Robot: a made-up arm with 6 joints. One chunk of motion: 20 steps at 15 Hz.
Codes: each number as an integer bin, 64 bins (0 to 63) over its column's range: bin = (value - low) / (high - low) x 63, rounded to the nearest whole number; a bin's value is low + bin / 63 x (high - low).
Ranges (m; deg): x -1.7..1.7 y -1.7..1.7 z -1.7..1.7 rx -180..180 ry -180..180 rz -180..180
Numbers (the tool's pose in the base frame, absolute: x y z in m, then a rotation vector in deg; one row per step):
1: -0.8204 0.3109 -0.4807 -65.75 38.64 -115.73
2: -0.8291 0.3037 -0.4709 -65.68 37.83 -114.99
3: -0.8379 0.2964 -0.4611 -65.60 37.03 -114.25
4: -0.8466 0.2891 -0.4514 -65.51 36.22 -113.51
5: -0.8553 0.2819 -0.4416 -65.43 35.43 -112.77
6: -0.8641 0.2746 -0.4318 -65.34 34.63 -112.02
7: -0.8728 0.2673 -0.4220 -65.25 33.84 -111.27
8: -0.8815 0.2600 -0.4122 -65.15 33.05 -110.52
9: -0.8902 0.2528 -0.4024 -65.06 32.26 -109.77
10: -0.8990 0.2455 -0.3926 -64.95 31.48 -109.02
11: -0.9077 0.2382 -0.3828 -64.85 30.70 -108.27
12: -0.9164 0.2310 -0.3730 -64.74 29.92 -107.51
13: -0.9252 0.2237 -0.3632 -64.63 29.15 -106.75
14: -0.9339 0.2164 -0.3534 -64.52 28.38 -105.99
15: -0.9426 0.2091 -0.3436 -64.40 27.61 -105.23
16: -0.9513 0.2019 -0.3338 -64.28 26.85 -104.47
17: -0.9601 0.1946 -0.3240 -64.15 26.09 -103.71
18: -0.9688 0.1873 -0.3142 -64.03 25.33 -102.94
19: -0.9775 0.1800 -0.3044 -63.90 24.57 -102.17
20: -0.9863 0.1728 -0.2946 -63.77 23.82 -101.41
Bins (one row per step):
1: 16 37 23 20 38 11
2: 16 37 23 20 38 11
3: 16 37 23 20 38 12
4: 16 37 23 20 38 12
5: 16 37 23 20 38 12
6: 15 37 23 20 38 12
7: 15 36 24 20 37 12
8: 15 36 24 20 37 12
9: 15 36 24 20 37 12
10: 15 36 24 20 37 12
11: 15 36 24 20 37 13
12: 15 36 25 20 37 13
13: 14 36 25 20 37 13
14: 14 36 25 20 36 13
15: 14 35 25 20 36 13
16: 14 35 25 20 36 13
17: 14 35 25 20 36 13
18: 14 35 26 20 36 13
19: 13 35 26 20 36 14
20: 13 35 26 20 36 14

